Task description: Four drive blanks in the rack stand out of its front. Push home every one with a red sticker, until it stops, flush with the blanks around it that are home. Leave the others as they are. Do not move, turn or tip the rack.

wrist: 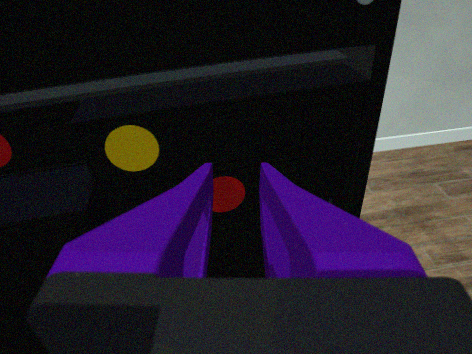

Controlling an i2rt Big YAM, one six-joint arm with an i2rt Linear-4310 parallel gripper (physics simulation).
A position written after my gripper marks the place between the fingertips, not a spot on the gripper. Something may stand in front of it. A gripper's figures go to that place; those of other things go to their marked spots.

Scene:
My gripper (236, 176): 13 cm from the lens. A black rack (59, 59): 15 cm from the lens.

